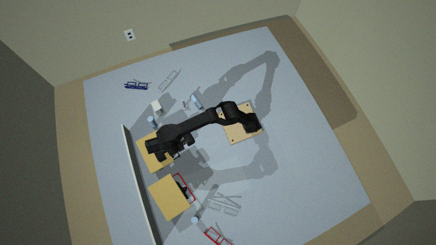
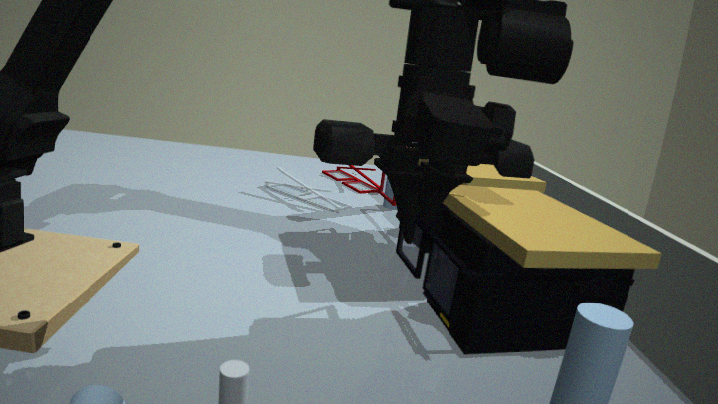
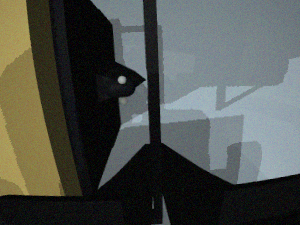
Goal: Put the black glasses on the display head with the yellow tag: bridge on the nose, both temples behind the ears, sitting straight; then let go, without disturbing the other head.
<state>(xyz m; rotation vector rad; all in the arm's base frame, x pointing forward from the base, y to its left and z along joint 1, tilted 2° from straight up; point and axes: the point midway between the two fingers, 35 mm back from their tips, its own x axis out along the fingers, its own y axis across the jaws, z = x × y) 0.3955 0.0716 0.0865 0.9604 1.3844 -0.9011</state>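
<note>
My gripper tip is now 8 cm short of the display head, 1 cm to the left of it and 1 cm above it. Round my gripper tip: clear glasses 44 cm to the right, 4 cm below, 1 cm ahead; white block 27 cm to the right, 8 cm ahead, 4 cm below; white board 20 cm ahead, 13 cm to the left, 1 cm below.
</note>
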